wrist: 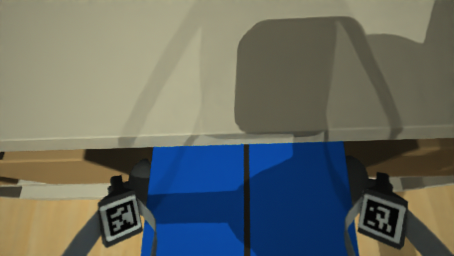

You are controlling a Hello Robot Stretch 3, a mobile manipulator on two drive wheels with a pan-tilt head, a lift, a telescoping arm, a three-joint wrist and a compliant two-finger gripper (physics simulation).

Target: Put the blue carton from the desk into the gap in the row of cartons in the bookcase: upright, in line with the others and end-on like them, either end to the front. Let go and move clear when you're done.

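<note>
The blue carton (200, 172), with a dark line along its upper face, runs from the bottom of the wrist view up to the bookcase's pale top board (100, 75). Its far part is hidden beneath that board, so how deep it reaches does not show. My gripper (244, 177) is shut on the blue carton, one fingertip against each side, just outside the board's front edge. Brown cartons show under the board's edge, one on the left (50, 167) and one on the right (425, 159), with dark shadow between each and the blue carton.
A pale lower shelf edge (65, 191) shows below the brown cartons, at left and right. Wooden floor (35, 225) lies in front of the bookcase. Shadows of the arm and gripper fall across the top board and the blue carton.
</note>
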